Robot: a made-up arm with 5 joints.
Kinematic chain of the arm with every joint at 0, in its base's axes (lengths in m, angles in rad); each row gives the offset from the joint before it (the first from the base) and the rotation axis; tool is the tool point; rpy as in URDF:
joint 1: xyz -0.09 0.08 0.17 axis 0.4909 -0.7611 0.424
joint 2: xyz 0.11 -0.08 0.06 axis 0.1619 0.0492 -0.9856
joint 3: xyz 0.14 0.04 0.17 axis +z
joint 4: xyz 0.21 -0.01 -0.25 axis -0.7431 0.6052 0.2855
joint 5: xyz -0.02 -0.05 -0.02 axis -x
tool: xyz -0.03 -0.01 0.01 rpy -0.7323 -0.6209 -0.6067
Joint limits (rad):
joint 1: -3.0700..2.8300
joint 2: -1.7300..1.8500
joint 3: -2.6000..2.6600
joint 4: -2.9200..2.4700
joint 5: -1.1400..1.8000
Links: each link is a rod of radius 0.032 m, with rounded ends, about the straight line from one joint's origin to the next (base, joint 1, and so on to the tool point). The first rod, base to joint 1, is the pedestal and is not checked.
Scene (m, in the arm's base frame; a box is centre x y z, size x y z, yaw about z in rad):
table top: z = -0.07
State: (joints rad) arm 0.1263 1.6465 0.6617 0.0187 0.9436
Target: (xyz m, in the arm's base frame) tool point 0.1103 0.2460 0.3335
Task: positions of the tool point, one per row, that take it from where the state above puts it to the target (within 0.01 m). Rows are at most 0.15 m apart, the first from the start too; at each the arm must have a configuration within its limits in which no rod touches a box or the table.
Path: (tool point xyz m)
1: 0.2429 -0.2024 0.1300
2: 0.3101 -0.1043 0.1874
3: 0.3242 0.0083 0.2499
4: 0.2859 0.1148 0.3029
5: 0.2076 0.1976 0.3333
6: 0.1103 0.2460 0.3335

